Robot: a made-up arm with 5 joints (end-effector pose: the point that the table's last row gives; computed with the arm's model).
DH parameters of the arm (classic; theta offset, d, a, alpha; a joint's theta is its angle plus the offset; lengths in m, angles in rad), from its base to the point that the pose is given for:
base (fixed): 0 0 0.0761 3.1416
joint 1: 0 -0.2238 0.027 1.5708
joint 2: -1.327 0 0.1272 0
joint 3: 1.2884 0 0.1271 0
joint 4: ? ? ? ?
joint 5: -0.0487 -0.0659 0 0
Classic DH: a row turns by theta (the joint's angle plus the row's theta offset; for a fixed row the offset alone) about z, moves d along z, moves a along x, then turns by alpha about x.
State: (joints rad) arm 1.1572 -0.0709 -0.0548 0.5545 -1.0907
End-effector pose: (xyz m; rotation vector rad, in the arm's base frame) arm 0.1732 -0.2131 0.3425 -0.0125 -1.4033 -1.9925
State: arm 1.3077 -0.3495 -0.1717 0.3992 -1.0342
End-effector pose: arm 0.1278 -0.1794 0.4258 -0.2295 -2.0335 -1.6847
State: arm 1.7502 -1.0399 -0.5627 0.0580 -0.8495
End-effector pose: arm 0.0920 0.0694 0.5054 -1.2955 -2.8548 -0.0398
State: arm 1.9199 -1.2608 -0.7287 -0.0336 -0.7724
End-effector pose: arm 0.1360 0.1550 0.4640 1.5548 2.5394 -0.6714
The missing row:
joint 4: -1.5322 0.0033 0 1.5708
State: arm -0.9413 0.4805 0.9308 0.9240 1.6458
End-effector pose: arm 0.1268 0.0752 0.1469 0.3228 0.9489 2.3807
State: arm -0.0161 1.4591 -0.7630 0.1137 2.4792
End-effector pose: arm 0.3752 0.0081 0.0816 -0.9140 -0.3478 2.2988
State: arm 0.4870 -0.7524 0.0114 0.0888 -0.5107
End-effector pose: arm 0.1729 -0.0475 0.4642 0.0827 -2.2831 -0.5646
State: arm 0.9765 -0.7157 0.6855 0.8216 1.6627
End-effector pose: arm 0.1585 -0.1161 0.2990 -0.7623 -0.2155 0.6045
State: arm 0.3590 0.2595 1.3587 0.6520 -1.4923
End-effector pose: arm 0.1192 -0.0127 0.1577 -0.4525 0.6744 -1.8115
